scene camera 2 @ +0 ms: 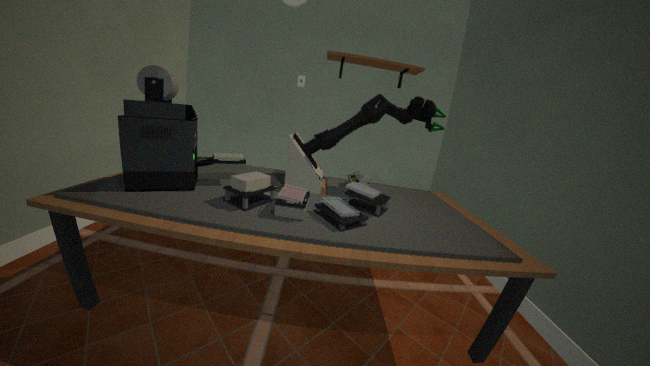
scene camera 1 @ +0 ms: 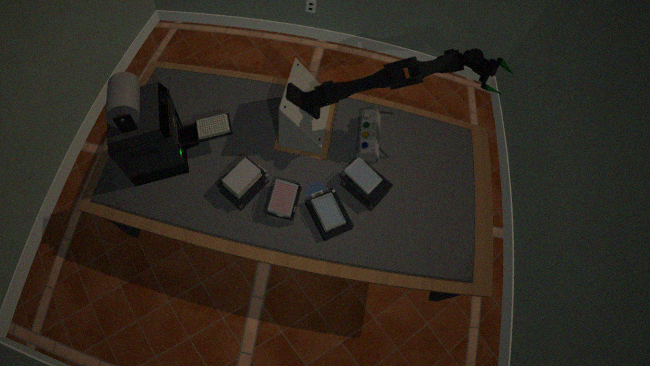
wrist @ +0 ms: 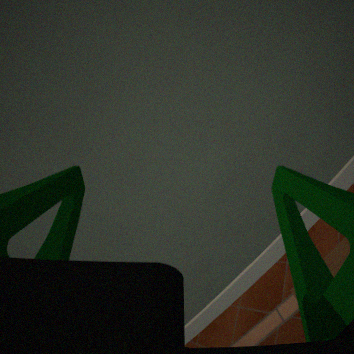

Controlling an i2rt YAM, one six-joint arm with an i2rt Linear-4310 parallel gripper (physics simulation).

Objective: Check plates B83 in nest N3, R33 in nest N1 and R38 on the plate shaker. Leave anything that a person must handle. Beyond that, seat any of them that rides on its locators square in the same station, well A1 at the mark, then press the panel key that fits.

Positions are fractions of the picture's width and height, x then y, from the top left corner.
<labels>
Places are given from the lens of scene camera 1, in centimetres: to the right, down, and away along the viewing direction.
pale blue plate (scene camera 1: 0.50, 0.57): 0, 9, 126
</labels>
